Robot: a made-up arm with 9 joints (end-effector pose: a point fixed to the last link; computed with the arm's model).
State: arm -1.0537 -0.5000 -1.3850 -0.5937 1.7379 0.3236 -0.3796 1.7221 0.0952
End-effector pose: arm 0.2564 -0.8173 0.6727 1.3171 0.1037 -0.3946
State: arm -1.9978 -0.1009 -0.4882 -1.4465 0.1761 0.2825 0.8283 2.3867 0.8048
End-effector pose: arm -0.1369 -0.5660 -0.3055 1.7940 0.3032 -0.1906
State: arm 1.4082 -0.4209 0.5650 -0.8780 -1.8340 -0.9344 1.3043 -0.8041 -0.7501
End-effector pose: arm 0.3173 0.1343 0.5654 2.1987 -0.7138 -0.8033
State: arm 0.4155 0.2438 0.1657 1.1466 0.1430 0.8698 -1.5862 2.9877 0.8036
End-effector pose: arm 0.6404 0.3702 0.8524 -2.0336 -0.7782 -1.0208
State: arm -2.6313 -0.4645 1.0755 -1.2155 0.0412 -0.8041 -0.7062 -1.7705 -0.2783
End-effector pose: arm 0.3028 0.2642 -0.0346 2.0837 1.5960 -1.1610
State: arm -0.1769 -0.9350 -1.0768 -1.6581 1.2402 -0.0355 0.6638 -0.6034 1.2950
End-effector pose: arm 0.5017 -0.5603 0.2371 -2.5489 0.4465 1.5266
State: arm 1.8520 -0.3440 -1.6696 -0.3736 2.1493 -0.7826 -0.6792 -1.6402 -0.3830
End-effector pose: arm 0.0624 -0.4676 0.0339 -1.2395 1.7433 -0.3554
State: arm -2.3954 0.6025 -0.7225 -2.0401 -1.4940 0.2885 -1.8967 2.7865 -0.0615
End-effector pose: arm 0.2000 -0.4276 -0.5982 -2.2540 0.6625 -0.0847
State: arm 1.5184 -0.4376 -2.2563 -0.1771 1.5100 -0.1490 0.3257 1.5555 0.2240
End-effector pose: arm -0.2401 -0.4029 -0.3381 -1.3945 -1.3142 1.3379
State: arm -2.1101 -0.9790 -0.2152 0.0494 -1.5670 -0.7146 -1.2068 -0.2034 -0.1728
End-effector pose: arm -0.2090 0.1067 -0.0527 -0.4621 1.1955 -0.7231
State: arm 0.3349 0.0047 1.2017 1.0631 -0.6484 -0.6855 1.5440 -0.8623 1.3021
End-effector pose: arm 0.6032 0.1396 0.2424 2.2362 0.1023 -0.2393
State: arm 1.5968 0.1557 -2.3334 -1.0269 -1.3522 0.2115 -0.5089 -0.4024 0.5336
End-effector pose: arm -0.2134 -0.8095 0.2171 -2.5195 0.4963 -1.5338
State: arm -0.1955 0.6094 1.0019 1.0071 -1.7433 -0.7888 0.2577 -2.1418 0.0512
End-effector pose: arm 0.1541 0.2722 0.4631 1.1135 -0.1082 1.5946
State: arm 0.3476 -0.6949 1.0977 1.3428 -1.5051 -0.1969 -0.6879 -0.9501 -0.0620
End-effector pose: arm -0.2032 0.2403 0.4898 1.9800 -0.3160 1.0278
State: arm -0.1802 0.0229 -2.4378 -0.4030 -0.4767 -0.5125 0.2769 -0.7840 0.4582
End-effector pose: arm -0.0454 -0.3947 -0.2518 -0.6995 0.6307 1.4718
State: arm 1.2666 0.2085 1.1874 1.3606 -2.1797 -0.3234 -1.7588 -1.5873 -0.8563
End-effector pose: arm 0.2468 0.3358 -0.1668 0.4566 0.0723 0.4017
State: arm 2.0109 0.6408 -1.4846 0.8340 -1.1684 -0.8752 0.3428 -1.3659 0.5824
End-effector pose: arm 0.2249 -0.3522 0.4402 0.8240 -2.1224 -0.1743
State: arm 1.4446 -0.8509 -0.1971 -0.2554 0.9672 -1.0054 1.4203 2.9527 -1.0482
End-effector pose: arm 0.6523 0.0465 -0.1087 -0.0734 0.8789 -1.1386
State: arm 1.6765 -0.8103 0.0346 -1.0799 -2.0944 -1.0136 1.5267 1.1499 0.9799
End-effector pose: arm 0.7243 -0.0304 0.5215 -0.8766 -0.5144 -1.3750
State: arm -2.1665 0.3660 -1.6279 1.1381 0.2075 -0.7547 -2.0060 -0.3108 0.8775
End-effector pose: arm 0.1780 -0.2379 -0.3564 -1.0051 0.2059 0.0359
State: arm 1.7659 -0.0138 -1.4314 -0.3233 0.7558 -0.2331 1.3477 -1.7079 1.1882
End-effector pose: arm 0.1106 -0.4301 -0.1711 0.1832 1.7993 0.9618
